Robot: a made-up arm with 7 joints.
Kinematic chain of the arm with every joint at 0, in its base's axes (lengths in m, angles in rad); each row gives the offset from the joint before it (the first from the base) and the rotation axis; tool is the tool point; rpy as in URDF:
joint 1: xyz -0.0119 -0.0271 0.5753 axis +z
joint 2: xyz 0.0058 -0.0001 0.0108 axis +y
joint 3: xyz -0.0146 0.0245 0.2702 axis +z
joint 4: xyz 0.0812 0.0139 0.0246 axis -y
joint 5: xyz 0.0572 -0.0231 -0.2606 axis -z
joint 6: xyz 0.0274 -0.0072 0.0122 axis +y
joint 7: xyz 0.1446 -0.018 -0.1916 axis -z
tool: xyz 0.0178 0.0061 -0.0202 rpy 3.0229 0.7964 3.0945
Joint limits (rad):
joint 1: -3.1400..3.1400
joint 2: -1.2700..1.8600
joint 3: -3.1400..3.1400
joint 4: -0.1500..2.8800
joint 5: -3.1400..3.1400
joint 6: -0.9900..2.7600
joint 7: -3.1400..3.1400
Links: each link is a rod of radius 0.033 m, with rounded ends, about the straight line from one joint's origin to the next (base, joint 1, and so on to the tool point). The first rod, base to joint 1, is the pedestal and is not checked.
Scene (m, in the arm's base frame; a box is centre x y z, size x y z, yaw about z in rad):
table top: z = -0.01
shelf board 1: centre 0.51 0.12 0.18 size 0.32 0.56 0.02 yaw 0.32
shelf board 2: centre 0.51 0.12 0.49 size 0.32 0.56 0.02 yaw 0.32
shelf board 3: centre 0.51 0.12 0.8 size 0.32 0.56 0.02 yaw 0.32
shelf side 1: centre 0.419 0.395 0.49 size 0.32 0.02 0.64 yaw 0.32
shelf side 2: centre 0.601 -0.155 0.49 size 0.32 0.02 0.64 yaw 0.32
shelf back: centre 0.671 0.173 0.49 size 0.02 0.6 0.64 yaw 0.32
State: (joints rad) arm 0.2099 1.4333 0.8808 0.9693 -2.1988 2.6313 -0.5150
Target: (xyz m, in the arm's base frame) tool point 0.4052 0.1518 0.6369
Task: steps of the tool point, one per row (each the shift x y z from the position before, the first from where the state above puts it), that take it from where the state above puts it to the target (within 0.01 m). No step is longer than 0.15 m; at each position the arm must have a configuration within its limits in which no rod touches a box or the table.
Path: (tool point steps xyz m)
1: -0.0985 -0.0156 -0.0145
2: -0.0740 -0.0416 0.0145
3: 0.0405 -0.0101 0.0796
4: 0.0138 -0.0139 0.0844
5: -0.0122 -0.0182 0.0800
6: -0.0347 -0.0215 0.0674
7: 0.0542 0.0252 -0.0093
8: 0.0530 0.0206 -0.0031
9: 0.0503 0.0144 0.0033
10: 0.0462 0.0073 0.0091

